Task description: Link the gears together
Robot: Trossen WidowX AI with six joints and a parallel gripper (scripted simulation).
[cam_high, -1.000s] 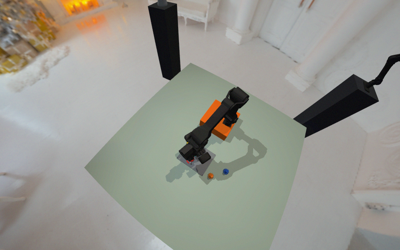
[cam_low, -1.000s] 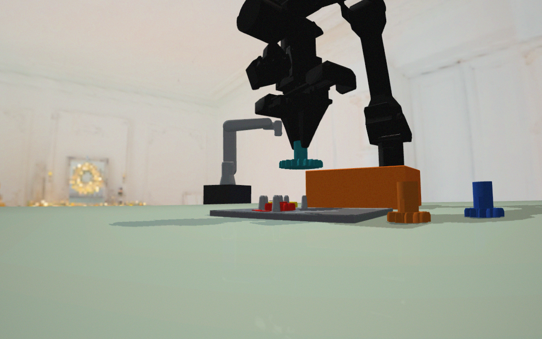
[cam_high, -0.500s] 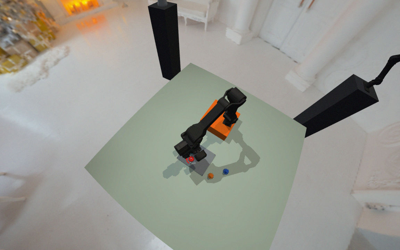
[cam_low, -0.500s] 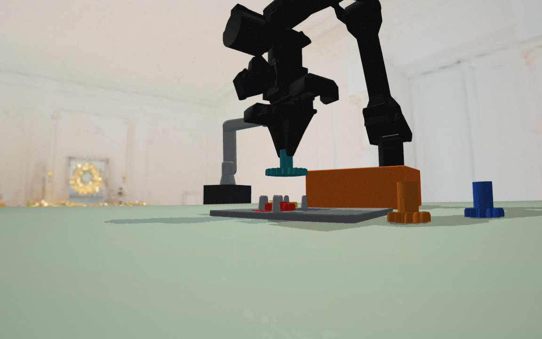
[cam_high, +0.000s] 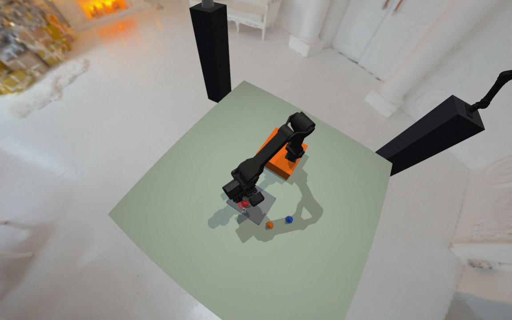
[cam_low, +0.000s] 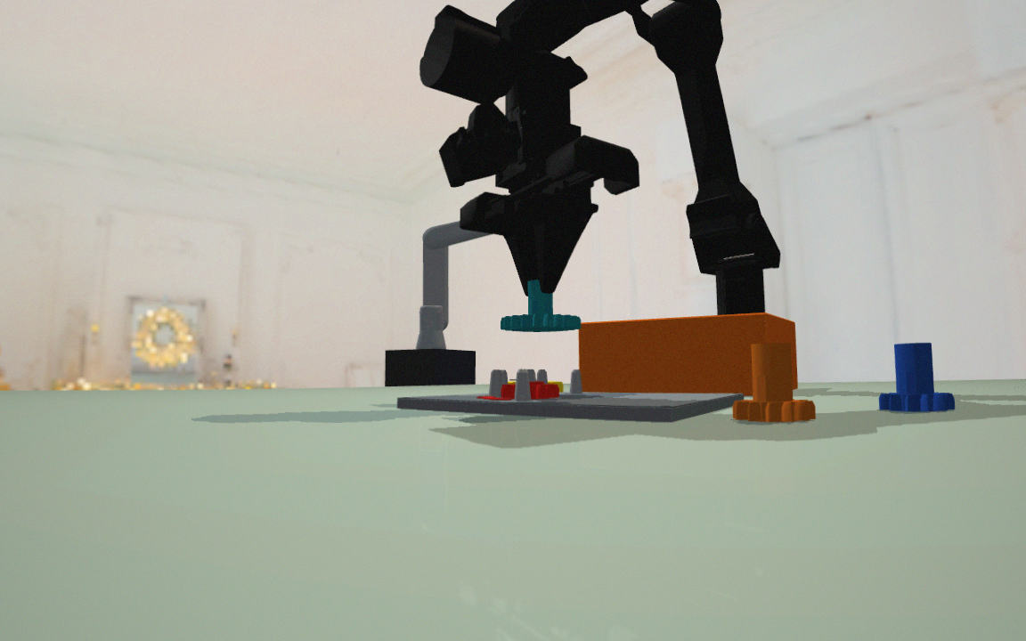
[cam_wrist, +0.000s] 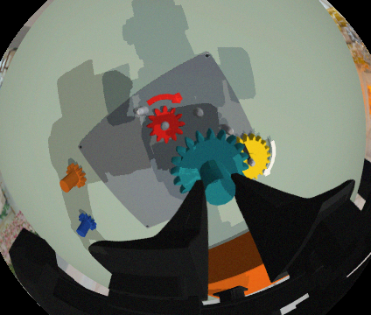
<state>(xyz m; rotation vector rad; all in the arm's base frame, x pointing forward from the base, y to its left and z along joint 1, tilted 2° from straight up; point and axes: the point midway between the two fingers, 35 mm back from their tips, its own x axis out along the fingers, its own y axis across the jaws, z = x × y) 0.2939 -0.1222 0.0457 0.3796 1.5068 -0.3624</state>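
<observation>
Right now my gripper tip is 10 mm short of the grey board, 40 mm to the right of it and 90 mm above it. Also, from my gripper tip: teal gear: 10 mm below; red gear: 50 mm ahead, 20 mm to the left, 70 mm below; yellow gear: 50 mm behind, 40 mm to the right, 70 mm below.
</observation>
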